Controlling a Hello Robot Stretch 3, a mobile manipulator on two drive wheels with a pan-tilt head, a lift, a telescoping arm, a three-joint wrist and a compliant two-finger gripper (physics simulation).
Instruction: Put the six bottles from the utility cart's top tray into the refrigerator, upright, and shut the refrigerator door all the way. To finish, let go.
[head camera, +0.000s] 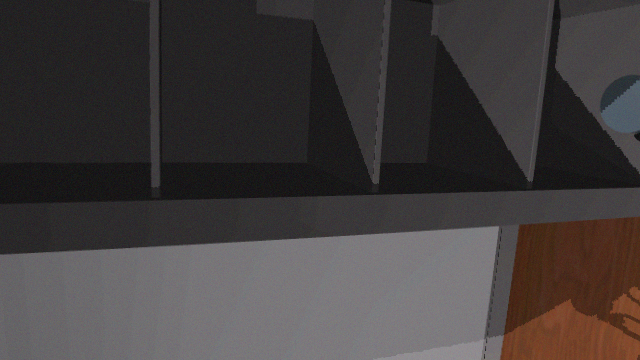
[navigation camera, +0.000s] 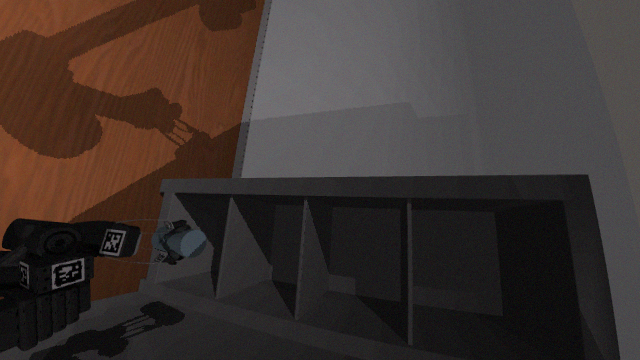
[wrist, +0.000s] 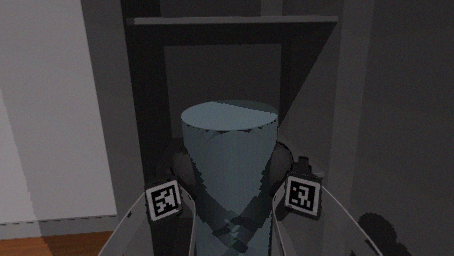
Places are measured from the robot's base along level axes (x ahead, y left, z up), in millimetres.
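Pixels of known places: gripper, fingertip midpoint: (navigation camera: 185, 242) (wrist: 231, 163).
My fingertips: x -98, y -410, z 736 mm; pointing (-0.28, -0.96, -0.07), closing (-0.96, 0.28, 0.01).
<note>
Behind a point stands the place of what it marks.
The open refrigerator (head camera: 300, 219) {x 53, y -803, z 1076 mm} (navigation camera: 375, 186) {x 51, y -802, z 1205 mm} (wrist: 117, 125) {x 55, y -803, z 694 mm} is a dark cabinet, seen sideways in the head and navigation views, with several compartments. Its door (navigation camera: 210, 345) {x -459, y -504, z 718 mm} (wrist: 415, 125) {x -461, y -516, z 709 mm} stands open. My gripper (navigation camera: 170, 242) (wrist: 231, 163) {x -98, y -410, z 736 mm} is shut on a blue bottle (head camera: 625, 112) {x -86, y -406, z 780 mm} (navigation camera: 192, 243) {x -94, y -398, z 780 mm} (wrist: 230, 200) {x -87, y -375, z 725 mm}, a plain cylinder held upright. The bottle is at the lowest compartment's opening, below a shelf edge in the wrist view; how deep it sits is unclear. Part of its top shows at the head view's right edge. The utility cart and the other bottles do not show.
Thin shelves (head camera: 155, 100) {x -147, y -781, z 1321 mm} (navigation camera: 409, 275) {x -249, y -760, z 1320 mm} (wrist: 235, 20) {x -224, y -765, z 918 mm} divide the cabinet. A pale wall (head camera: 250, 300) {x 350, y -1438, z 1055 mm} (navigation camera: 400, 65) {x 937, y -1561, z 1351 mm} (wrist: 40, 100) {x 478, y -1465, z 703 mm} with a baseboard stands beside it. The wood floor (head camera: 575, 330) {x 501, y -1136, z 0 mm} (navigation camera: 150, 65) {x 728, y -718, z 0 mm} (wrist: 65, 245) {x 473, y -1368, z 0 mm} carries arm shadows in the navigation view.
</note>
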